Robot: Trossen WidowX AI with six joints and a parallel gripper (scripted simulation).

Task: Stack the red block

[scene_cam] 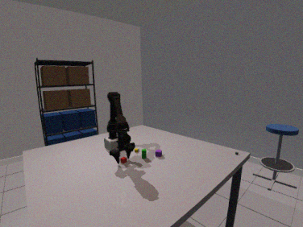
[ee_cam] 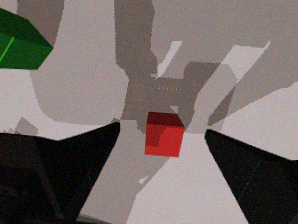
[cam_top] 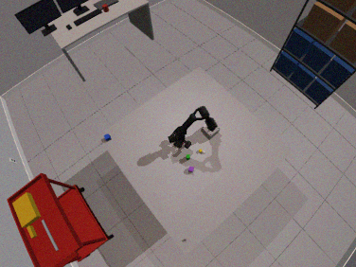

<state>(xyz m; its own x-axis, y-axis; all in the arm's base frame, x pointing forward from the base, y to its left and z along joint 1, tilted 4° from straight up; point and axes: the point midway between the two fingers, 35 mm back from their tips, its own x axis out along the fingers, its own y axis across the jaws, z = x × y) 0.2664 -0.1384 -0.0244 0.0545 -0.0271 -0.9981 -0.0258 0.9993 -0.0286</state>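
The purple block lies 22 cm to the left of my gripper tip, 14 cm ahead of it and 1 cm above it. Also, from my gripper tip: red block 1 cm above; blue block 57 cm to the right, 39 cm ahead, 1 cm above; yellow block 18 cm to the left, 5 cm behind.
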